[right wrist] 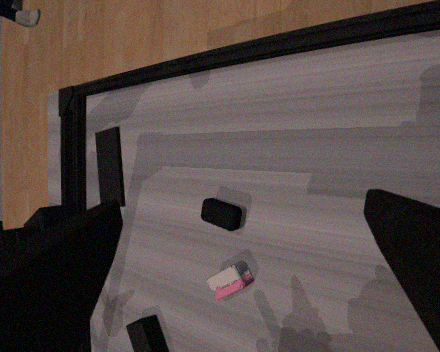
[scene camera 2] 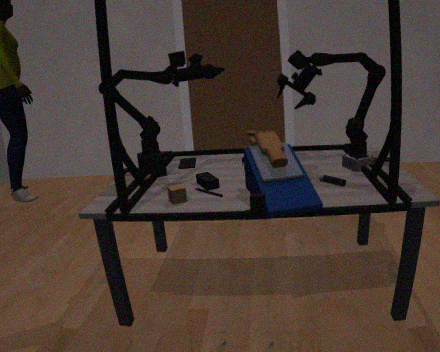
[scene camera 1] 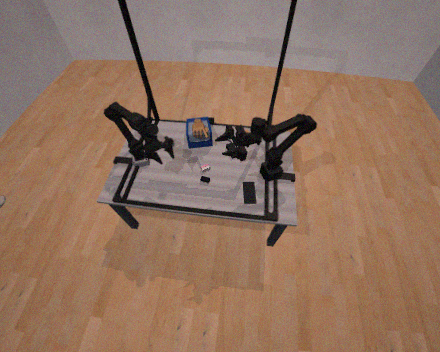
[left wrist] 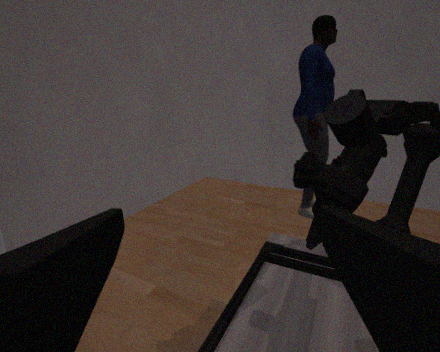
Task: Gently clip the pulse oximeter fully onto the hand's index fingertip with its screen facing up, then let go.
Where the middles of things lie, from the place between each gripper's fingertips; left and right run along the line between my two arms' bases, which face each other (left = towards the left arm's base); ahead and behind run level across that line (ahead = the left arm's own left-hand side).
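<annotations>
I find my left hand 40 cm above the pulse oximeter (right wrist: 230,280), 12 cm to the left of it and 16 cm past it. The blue stand (scene camera 2: 287,197) is 38 cm below my left hand, 48 cm behind it and 22 cm to the right of it.
Counted from my right hand, the blue stand is 210 mm below, 50 mm to the left and 470 mm behind. The pulse oximeter is 240 mm below my right hand, 150 mm behind it and 160 mm to the left of it.
</annotations>
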